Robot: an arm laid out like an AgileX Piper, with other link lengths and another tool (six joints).
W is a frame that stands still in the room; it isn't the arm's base.
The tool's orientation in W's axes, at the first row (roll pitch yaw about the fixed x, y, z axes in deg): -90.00, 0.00, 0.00
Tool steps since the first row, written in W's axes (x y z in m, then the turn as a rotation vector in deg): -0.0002, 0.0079, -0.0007, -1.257, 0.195, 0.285; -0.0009, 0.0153, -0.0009, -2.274, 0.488, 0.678; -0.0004, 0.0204, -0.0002, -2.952, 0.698, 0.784; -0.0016, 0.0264, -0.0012, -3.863, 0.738, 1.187; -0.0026, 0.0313, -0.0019, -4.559, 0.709, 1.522; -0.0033, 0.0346, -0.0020, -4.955, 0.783, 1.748; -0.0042, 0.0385, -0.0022, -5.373, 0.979, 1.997; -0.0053, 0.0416, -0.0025, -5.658, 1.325, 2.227; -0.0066, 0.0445, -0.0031, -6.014, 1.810, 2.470; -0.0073, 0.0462, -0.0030, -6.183, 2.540, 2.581; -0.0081, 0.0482, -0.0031, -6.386, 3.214, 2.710; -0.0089, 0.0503, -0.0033, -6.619, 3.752, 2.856
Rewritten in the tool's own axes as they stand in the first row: -0.0002, 0.0007, 0.0079, -1.257, -0.285, 0.195; -0.0009, 0.0009, 0.0153, -2.274, -0.678, 0.488; -0.0004, 0.0002, 0.0204, -2.952, -0.784, 0.698; -0.0016, 0.0012, 0.0264, -3.863, -1.187, 0.738; -0.0026, 0.0019, 0.0313, -4.559, -1.522, 0.709; -0.0033, 0.0020, 0.0346, -4.955, -1.748, 0.783; -0.0042, 0.0022, 0.0385, -5.373, -1.997, 0.979; -0.0053, 0.0025, 0.0416, -5.658, -2.227, 1.325; -0.0066, 0.0031, 0.0445, -6.014, -2.470, 1.810; -0.0073, 0.0030, 0.0462, -6.183, -2.581, 2.540; -0.0081, 0.0031, 0.0482, -6.386, -2.710, 3.214; -0.0089, 0.0033, 0.0503, -6.619, -2.856, 3.752
